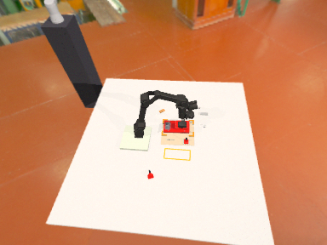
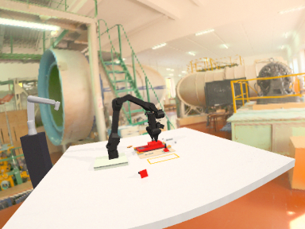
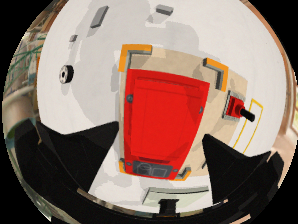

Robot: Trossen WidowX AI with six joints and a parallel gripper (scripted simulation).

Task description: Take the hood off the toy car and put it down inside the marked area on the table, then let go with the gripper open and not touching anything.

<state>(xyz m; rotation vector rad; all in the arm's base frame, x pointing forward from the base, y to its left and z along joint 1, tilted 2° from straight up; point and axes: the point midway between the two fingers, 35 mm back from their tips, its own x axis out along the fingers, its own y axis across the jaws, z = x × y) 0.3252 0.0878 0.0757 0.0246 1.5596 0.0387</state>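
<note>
Right now my gripper tip is 20 mm above the red hood.
</note>
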